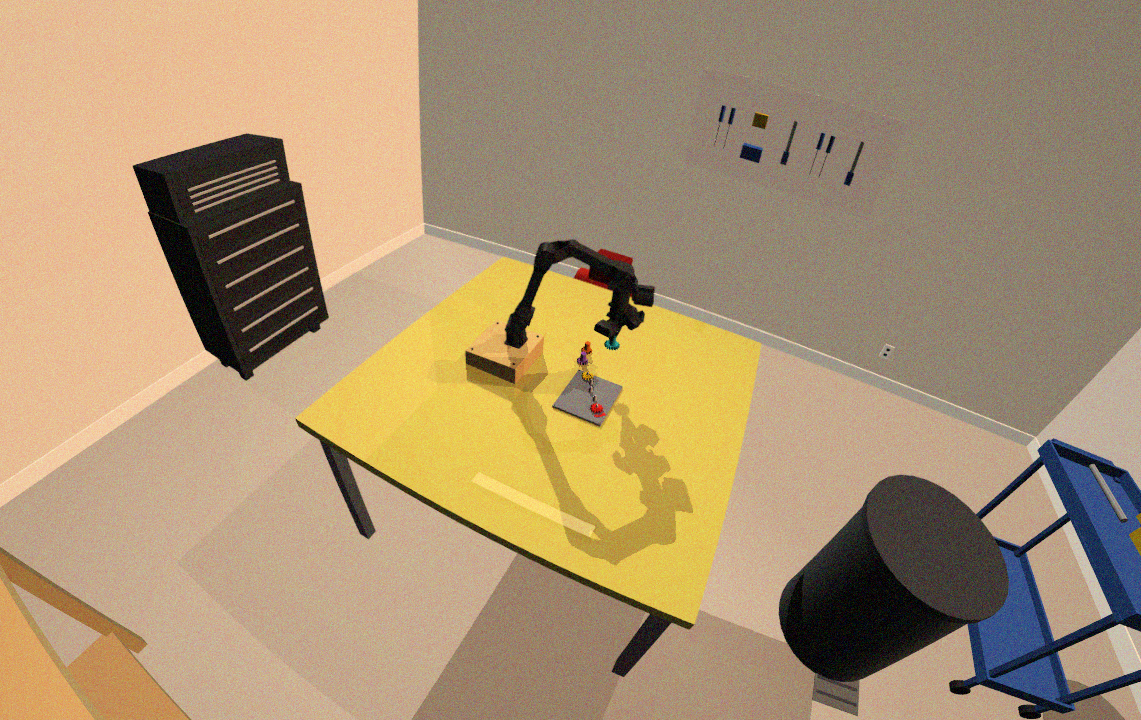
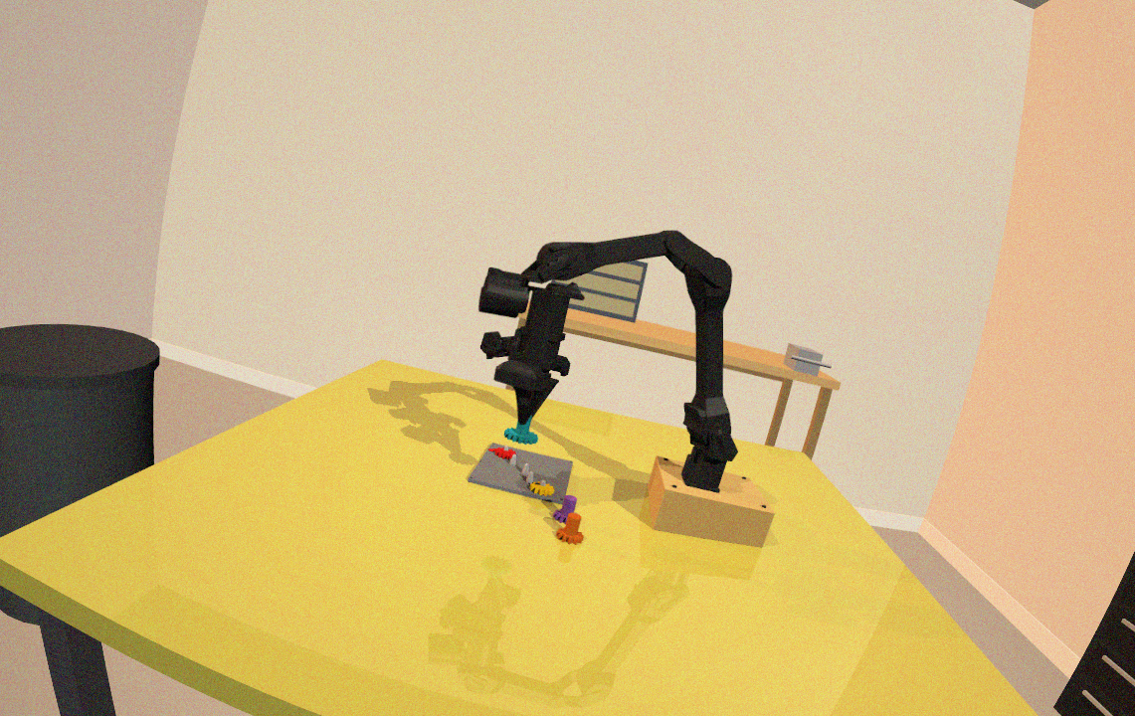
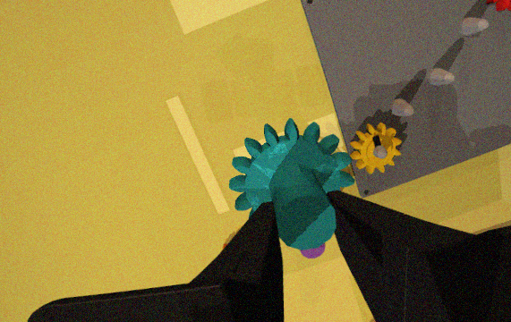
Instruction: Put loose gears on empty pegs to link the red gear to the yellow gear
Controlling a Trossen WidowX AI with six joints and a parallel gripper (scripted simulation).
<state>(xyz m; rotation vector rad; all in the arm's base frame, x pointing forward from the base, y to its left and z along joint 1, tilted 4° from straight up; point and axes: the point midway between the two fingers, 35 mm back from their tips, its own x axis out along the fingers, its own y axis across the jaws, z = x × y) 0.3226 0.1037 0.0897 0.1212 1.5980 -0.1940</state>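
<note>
My gripper tip is 16 cm to the left of the grey board and 14 cm above it. From my gripper tip the other things lie so: teal gear (1 cm below); then purple gear (10 cm behind, 13 cm below); then yellow gear (5 cm behind, 7 cm to the right, 13 cm below).
</note>
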